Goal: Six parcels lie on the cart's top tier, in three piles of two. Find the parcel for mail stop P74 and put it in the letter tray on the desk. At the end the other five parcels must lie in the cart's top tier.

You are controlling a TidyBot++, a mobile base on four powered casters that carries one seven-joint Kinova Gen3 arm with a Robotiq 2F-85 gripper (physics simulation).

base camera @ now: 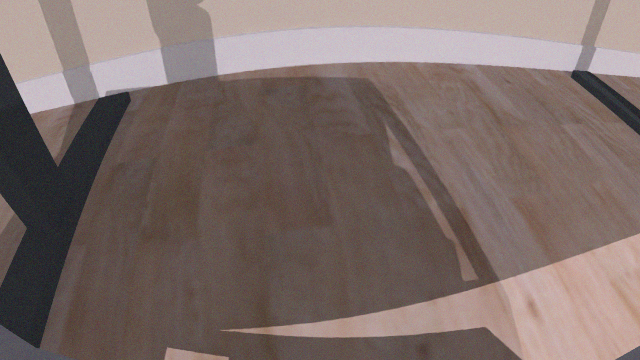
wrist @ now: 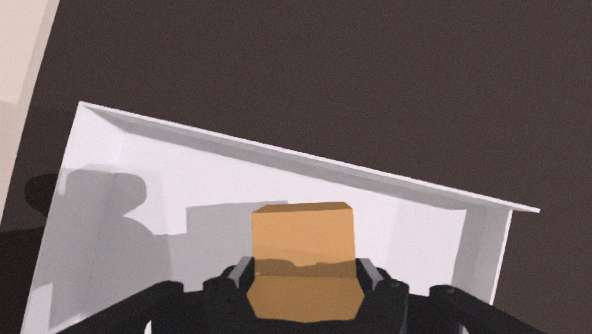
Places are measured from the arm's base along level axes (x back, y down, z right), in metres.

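Pixels of known places: gripper, fingertip midpoint: (wrist: 305,276).
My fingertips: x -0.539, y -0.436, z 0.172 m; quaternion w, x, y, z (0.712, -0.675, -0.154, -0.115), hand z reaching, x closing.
Note:
For each thing: its top centre in the pictures, then the offset to it from my fingertips. "spot": a spot on its surface instead. Level surfaces: height alone.
- orange-brown parcel, surface spot: (wrist: 304,240) spot: dx -0.008, dy -0.007, dz +0.018 m
- white letter tray, top centre: (wrist: 249,329) dx -0.018, dy +0.048, dz -0.062 m
- dark desk, surface height: dy +0.113 m
In the wrist view my gripper (wrist: 305,276) is shut on an orange-brown parcel (wrist: 304,240), with one finger against each side of it. No label shows on the faces in view, so its mail stop cannot be read. The white letter tray (wrist: 310,159) lies on the dark desk (wrist: 350,75), turned at a slant. The parcel is over the tray's inside, and a shadow falls on the tray floor to the left. Whether the parcel touches the tray floor cannot be told. The near part of the tray is hidden by the gripper. The cart and the other parcels do not show.
In the base camera view a dark desk leg with its foot (base camera: 75,200) stands at the left, and another dark foot (base camera: 607,97) is at the right. A wall with a white baseboard (base camera: 350,45) runs across the back. The desk's edge runs down the left of the wrist view.

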